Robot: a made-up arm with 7 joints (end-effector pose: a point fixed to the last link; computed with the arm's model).
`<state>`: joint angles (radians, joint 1 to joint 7).
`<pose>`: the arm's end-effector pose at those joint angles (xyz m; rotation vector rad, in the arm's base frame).
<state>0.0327 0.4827 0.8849 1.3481 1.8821 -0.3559 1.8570</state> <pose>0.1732 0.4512 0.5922 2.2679 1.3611 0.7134</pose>
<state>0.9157 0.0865 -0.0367 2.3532 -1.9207 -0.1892 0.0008</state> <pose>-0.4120 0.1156 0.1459 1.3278 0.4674 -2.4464</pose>
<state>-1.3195 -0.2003 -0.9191 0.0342 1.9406 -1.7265 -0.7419</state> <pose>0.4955 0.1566 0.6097 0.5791 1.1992 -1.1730</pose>
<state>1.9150 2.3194 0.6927 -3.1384 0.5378 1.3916 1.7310</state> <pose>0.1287 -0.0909 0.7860 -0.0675 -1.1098 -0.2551</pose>
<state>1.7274 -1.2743 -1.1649 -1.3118 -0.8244 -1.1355 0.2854</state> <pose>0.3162 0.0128 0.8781 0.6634 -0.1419 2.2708</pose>
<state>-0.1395 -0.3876 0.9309 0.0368 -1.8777 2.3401 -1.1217</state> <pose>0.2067 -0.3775 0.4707 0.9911 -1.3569 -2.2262</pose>
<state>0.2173 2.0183 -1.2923 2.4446 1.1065 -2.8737 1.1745</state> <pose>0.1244 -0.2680 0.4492 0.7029 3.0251 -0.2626</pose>
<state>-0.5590 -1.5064 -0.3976 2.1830 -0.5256 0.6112 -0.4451</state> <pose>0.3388 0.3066 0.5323 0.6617 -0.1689 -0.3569</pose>
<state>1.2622 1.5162 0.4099 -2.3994 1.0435 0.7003 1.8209</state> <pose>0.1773 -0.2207 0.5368 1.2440 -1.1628 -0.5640</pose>
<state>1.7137 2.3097 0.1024 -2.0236 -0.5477 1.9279 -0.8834</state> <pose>0.2108 0.0283 0.1366 -0.0867 -1.3684 -0.2377</pose>
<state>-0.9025 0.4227 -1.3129 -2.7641 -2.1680 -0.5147 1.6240</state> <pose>0.0434 -0.2937 0.3545 0.2124 2.9054 -1.0120</pose>
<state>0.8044 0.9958 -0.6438 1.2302 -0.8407 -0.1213 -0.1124</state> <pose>-0.5403 0.0483 0.1046 -1.4118 -0.1867 2.2974</pose>
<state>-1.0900 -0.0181 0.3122 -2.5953 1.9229 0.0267 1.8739</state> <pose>-0.2311 0.2634 0.2261 0.4453 1.6633 1.6943</pose>
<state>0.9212 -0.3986 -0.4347 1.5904 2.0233 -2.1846 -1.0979</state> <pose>0.0117 0.2565 -0.0482 -1.7212 0.5032 0.1026</pose>
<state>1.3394 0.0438 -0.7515 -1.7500 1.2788 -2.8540 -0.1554</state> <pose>0.3372 0.0722 0.6253 -0.4981 0.7392 -2.4037</pose>
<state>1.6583 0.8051 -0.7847 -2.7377 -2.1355 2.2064 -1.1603</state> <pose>0.1684 0.1620 0.6259 -0.4474 -2.0044 -0.3421</pose>
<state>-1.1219 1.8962 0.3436 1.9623 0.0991 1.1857 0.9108</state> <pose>-0.4587 0.2513 0.2611 0.1725 -0.2507 2.3680</pose>
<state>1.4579 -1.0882 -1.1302 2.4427 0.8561 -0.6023 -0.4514</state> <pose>-0.2407 0.1694 0.1467 -1.6819 0.8997 0.2985</pose>
